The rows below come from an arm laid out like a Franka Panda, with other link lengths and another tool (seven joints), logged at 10 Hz.
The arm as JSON. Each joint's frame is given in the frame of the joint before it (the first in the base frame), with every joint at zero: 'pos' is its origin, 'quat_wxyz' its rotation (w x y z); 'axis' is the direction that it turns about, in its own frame. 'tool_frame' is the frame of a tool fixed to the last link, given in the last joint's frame.
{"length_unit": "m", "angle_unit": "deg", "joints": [
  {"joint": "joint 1", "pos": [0.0, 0.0, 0.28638], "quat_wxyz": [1.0, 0.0, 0.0, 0.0], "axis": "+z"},
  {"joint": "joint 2", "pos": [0.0, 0.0, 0.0], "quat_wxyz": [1.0, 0.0, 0.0, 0.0], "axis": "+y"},
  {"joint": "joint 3", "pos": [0.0, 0.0, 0.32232], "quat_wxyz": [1.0, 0.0, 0.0, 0.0], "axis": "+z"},
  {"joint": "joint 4", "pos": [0.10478, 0.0, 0.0], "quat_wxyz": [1.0, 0.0, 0.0, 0.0], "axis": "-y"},
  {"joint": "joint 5", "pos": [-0.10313, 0.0, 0.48], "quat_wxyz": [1.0, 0.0, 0.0, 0.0], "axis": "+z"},
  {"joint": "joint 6", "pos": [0.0, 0.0, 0.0], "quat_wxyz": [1.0, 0.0, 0.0, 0.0], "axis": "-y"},
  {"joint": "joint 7", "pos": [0.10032, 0.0, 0.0], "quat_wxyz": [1.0, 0.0, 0.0, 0.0], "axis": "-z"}
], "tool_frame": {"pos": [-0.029, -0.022, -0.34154], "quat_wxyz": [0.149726, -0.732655, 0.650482, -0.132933]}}
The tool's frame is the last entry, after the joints.
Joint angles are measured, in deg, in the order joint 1, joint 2, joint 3, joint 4, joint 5, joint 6, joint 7. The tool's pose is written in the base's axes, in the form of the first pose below.
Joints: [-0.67 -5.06 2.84 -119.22 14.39 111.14 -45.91]
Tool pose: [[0.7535 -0.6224 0.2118 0.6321], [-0.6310 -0.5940 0.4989 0.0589], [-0.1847 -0.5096 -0.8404 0.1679], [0 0 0 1]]
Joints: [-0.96 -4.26 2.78 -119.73 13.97 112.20 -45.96]
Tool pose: [[0.7487 -0.6284 0.2112 0.6331], [-0.6372 -0.5941 0.4909 0.0521], [-0.1830 -0.5021 -0.8452 0.1553], [0 0 0 1]]
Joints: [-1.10 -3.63 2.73 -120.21 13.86 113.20 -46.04]
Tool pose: [[0.7452 -0.6323 0.2119 0.6339], [-0.6413 -0.5926 0.4874 0.0486], [-0.1826 -0.4991 -0.8471 0.1448], [0 0 0 1]]
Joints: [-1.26 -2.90 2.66 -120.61 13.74 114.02 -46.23]
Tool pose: [[0.7425 -0.6365 0.2090 0.6339], [-0.6440 -0.5921 0.4845 0.0448], [-0.1846 -0.4943 -0.8495 0.1339], [0 0 0 1]]
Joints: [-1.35 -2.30 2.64 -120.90 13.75 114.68 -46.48]
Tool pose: [[0.7417 -0.6382 0.2062 0.6341], [-0.6442 -0.5923 0.4840 0.0430], [-0.1868 -0.4918 -0.8504 0.1253], [0 0 0 1]]
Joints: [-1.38 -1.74 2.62 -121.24 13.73 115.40 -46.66]
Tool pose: [[0.7411 -0.6397 0.2039 0.6340], [-0.6446 -0.5927 0.4830 0.0417], [-0.1881 -0.4894 -0.8516 0.1167], [0 0 0 1]]
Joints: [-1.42 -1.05 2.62 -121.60 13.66 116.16 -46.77]
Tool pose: [[0.7395 -0.6427 0.2001 0.6334], [-0.6456 -0.5931 0.4810 0.0403], [-0.1905 -0.4849 -0.8536 0.1065], [0 0 0 1]]
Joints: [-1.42 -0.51 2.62 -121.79 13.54 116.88 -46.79]
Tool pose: [[0.7387 -0.6435 0.2003 0.6344], [-0.6470 -0.5938 0.4784 0.0391], [-0.1889 -0.4830 -0.8550 0.0995], [0 0 0 1]]
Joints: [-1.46 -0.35 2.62 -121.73 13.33 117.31 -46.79]
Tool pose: [[0.7396 -0.6410 0.2053 0.6370], [-0.6479 -0.5954 0.4751 0.0374], [-0.1823 -0.4844 -0.8557 0.0987], [0 0 0 1]]
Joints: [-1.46 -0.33 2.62 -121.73 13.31 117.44 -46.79]
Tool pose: [[0.7398 -0.6402 0.2070 0.6377], [-0.6482 -0.5955 0.4746 0.0372], [-0.1805 -0.4853 -0.8555 0.0987], [0 0 0 1]]
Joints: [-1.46 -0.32 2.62 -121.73 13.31 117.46 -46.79]
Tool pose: [[0.7397 -0.6402 0.2072 0.6378], [-0.6483 -0.5955 0.4745 0.0372], [-0.1804 -0.4853 -0.8555 0.0986], [0 0 0 1]]
